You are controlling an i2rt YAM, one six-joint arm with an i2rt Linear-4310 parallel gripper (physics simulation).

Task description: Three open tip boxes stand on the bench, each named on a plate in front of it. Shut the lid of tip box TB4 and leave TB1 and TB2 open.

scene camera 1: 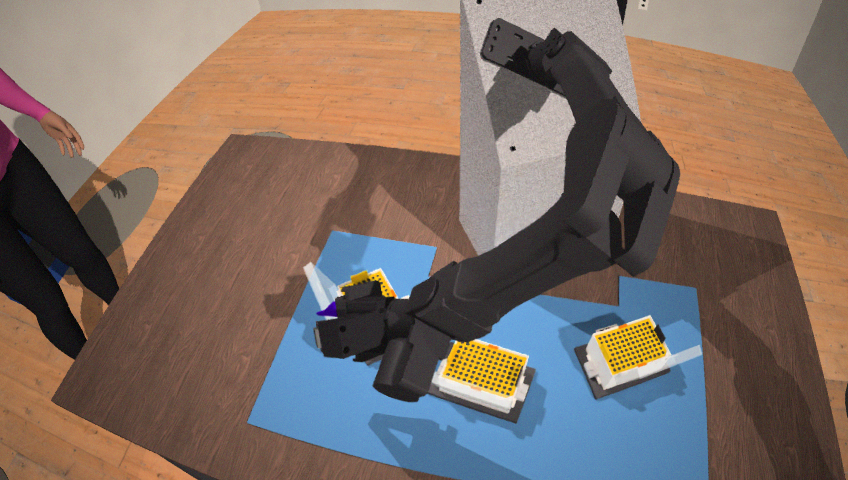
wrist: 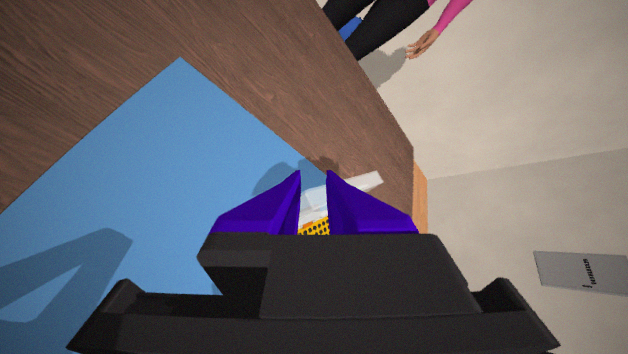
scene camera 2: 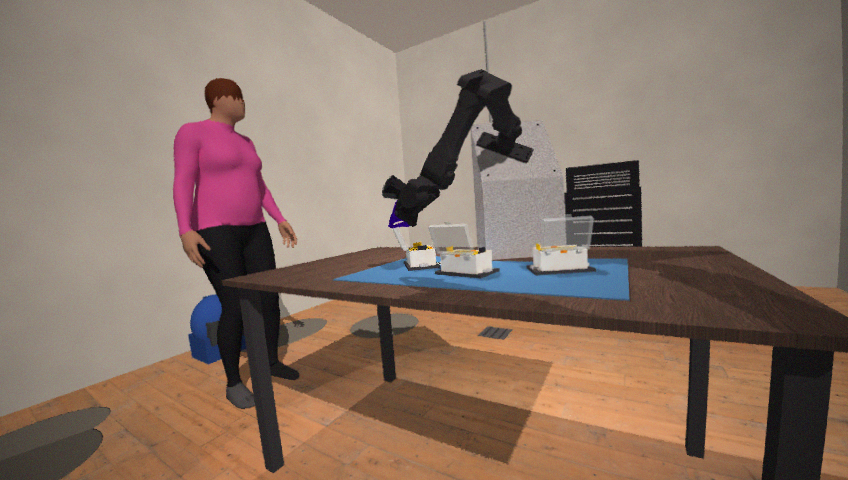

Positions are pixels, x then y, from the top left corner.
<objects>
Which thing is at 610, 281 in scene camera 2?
A blue mat.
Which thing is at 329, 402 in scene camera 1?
A blue mat.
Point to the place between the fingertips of my gripper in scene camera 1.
At 321, 320
</objects>
